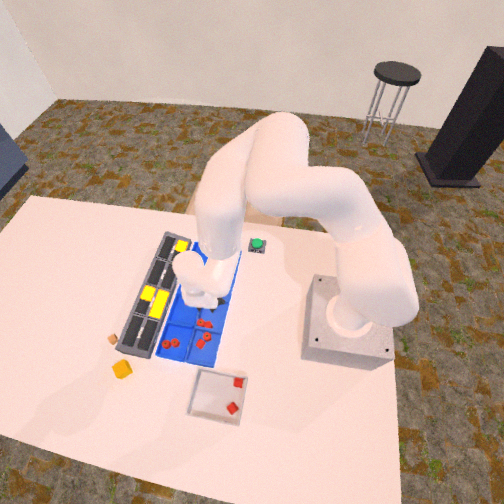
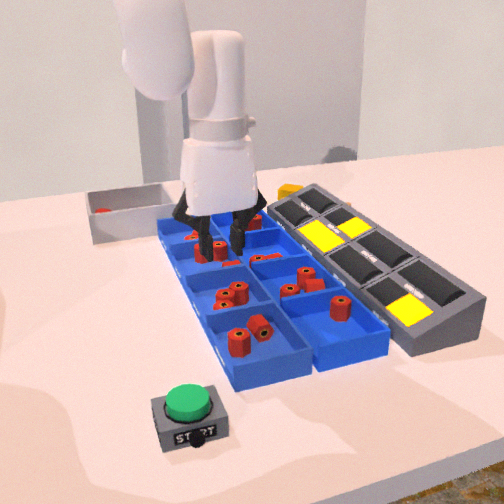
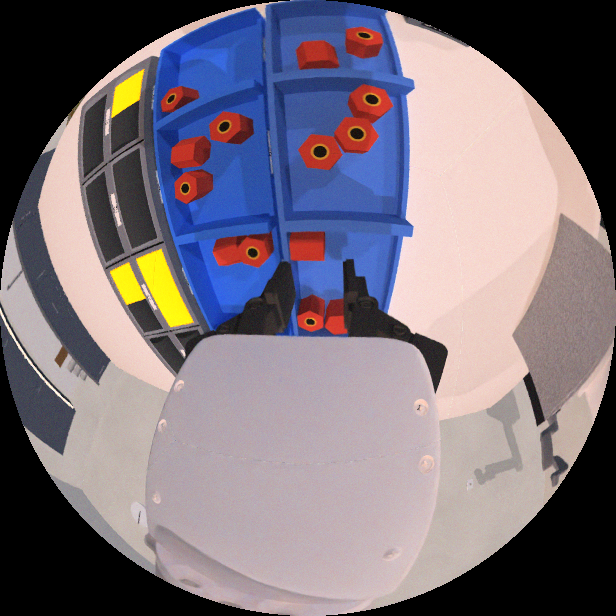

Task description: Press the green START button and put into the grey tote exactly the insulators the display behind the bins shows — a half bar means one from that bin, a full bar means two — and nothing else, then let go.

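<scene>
My gripper [image 2: 220, 248] is open and lowered into a bin on the tote-side half of the blue bin tray [image 2: 270, 290]. Its fingers straddle two red insulators [image 3: 321, 318] without closing on them. A third insulator [image 3: 306, 245] lies flat in the same bin. The other bins hold several red insulators. The grey tote [image 1: 217, 395] holds two red insulators [image 1: 235, 395]. The display [image 2: 375, 260] shows one full yellow bar [image 2: 320, 235] and two half bars [image 2: 354, 227], [image 2: 409, 309]. The green START button [image 2: 188, 402] sits at the tray's near end.
A yellow cube [image 1: 122, 369] and a small brown cube [image 1: 112, 339] lie on the table beside the display. The robot base [image 1: 345, 332] stands at the table's right side. A stool [image 1: 395, 95] and a black cabinet [image 1: 470, 120] stand on the floor beyond.
</scene>
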